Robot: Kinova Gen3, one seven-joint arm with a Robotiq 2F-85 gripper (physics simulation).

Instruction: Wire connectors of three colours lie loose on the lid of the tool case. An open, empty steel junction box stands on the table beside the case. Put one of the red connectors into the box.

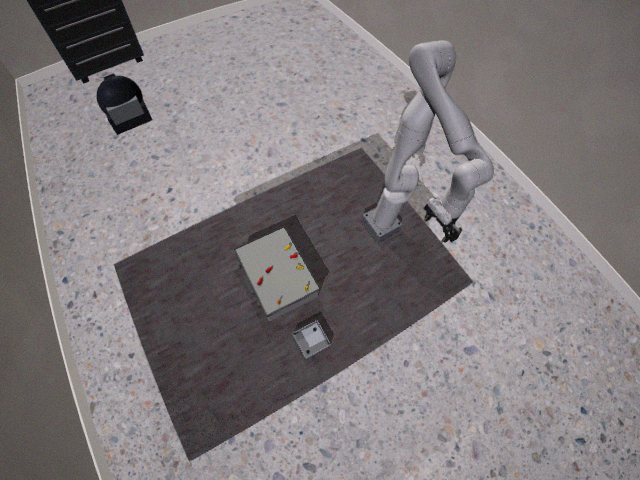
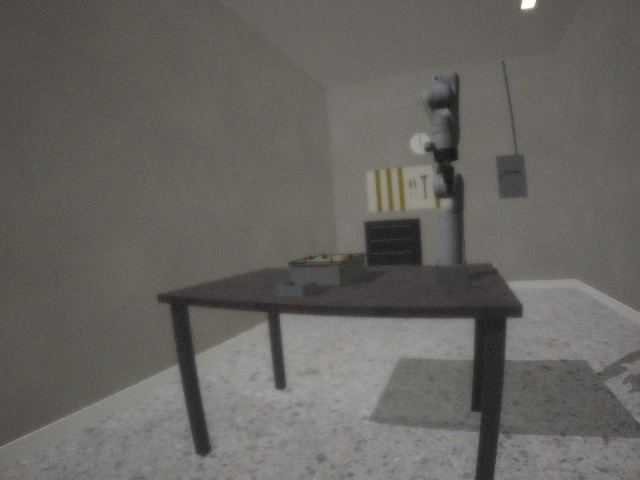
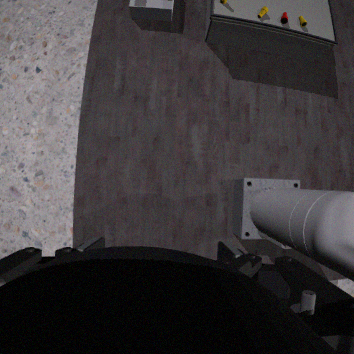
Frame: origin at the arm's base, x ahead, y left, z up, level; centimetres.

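Where they show: gripper, fingertip midpoint: (image 1: 435, 230) (image 2: 450, 197); arm's base, link origin: (image 1: 383, 219) (image 2: 451, 263) (image 3: 271, 210).
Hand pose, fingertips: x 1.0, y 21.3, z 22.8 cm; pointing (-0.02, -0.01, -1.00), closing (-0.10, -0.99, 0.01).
Observation:
Things, the pixels of their top centre, and the offset from my fingertips. Level surfaces: height alone.
- tool case, top centre: (image 1: 274, 269) (image 2: 328, 257) dy -28.0, dx +48.5, dz -19.3 cm
- second red connector, top centre: (image 1: 269, 268) dy -28.9, dx +50.2, dz -18.1 cm
- third red connector, top centre: (image 1: 260, 280) dy -27.0, dx +55.4, dz -18.1 cm
- orange connector, top centre: (image 1: 278, 301) dy -16.3, dx +54.4, dz -17.5 cm
- dark table, surface height: dz -28.7 cm
- third yellow connector, top centre: (image 1: 306, 286) dy -14.7, dx +43.5, dz -17.2 cm
The tool case (image 1: 258, 253) (image 2: 315, 274) (image 3: 300, 6) has loose connectors on its lid. One red connector (image 1: 293, 255) (image 3: 284, 18) lies between a yellow connector (image 1: 287, 246) (image 3: 302, 21) and another yellow connector (image 1: 299, 266) (image 3: 263, 12). A second red connector (image 1: 268, 269) and a third red connector (image 1: 260, 281) lie across the lid. An orange connector (image 1: 279, 300) lies near a corner. The open, empty junction box (image 1: 313, 335) (image 2: 295, 289) (image 3: 150, 15) stands beside the case. My gripper (image 1: 439, 223) (image 2: 448, 178) (image 3: 160, 252) is open and empty, high up, well away from case and box.
The arm's base plate (image 1: 370, 223) (image 3: 247, 215) is fixed to the dark table (image 1: 206, 361) (image 2: 392, 294) (image 3: 150, 125), on the gripper's side of the case. A third yellow connector (image 1: 307, 286) lies near the lid's edge. A drawer cabinet (image 1: 93, 36) (image 2: 392, 242) stands beyond the table.

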